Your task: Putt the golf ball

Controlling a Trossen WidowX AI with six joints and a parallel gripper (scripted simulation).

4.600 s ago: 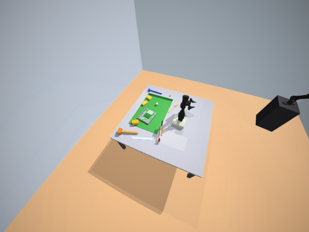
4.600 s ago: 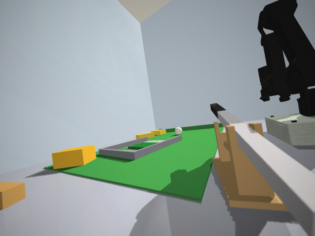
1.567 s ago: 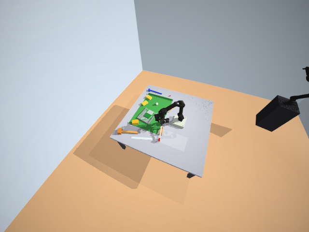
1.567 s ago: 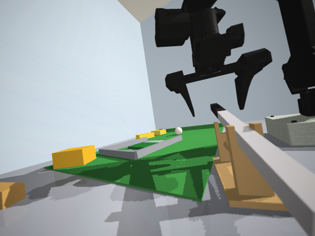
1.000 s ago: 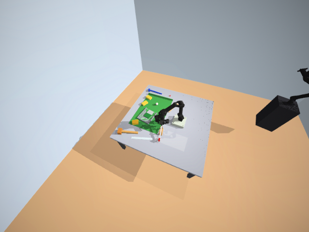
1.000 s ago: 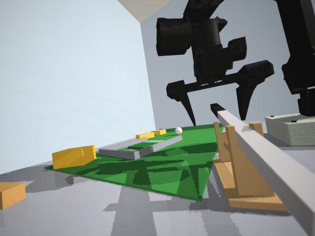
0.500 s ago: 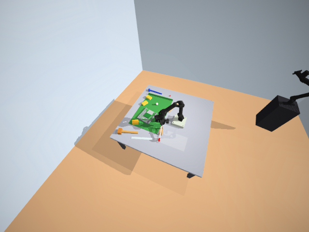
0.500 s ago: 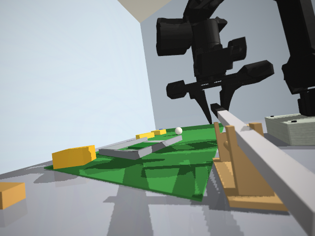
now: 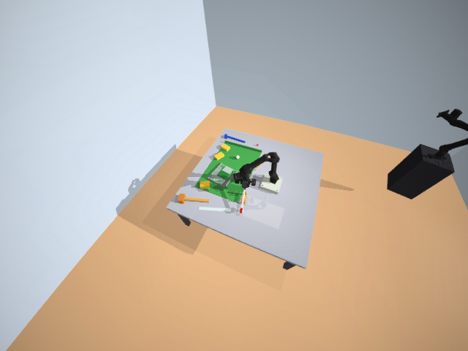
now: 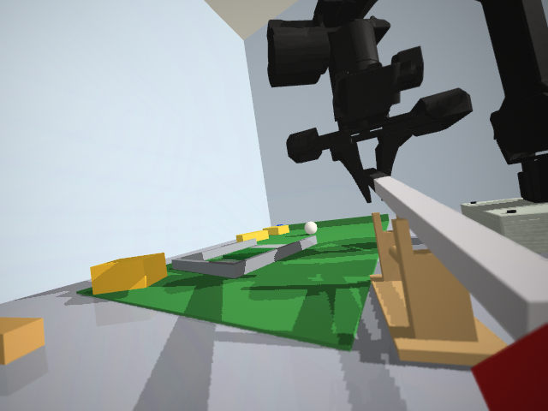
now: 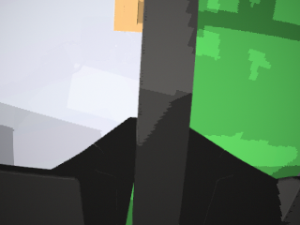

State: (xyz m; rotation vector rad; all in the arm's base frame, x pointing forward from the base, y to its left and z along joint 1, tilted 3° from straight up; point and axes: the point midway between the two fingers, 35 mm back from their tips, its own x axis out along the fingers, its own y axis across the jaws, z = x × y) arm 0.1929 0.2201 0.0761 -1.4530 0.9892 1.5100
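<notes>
My gripper tip is now 40 mm past the wooden stand, 80 mm to the right of it and 50 mm above it. Also, from my gripper tip: green mat: 290 mm ahead, 170 mm to the right, 80 mm below; pale strip: 140 mm ahead, 320 mm to the left, 80 mm below; red putter: 50 mm behind, 110 mm to the left, 10 mm below.
</notes>
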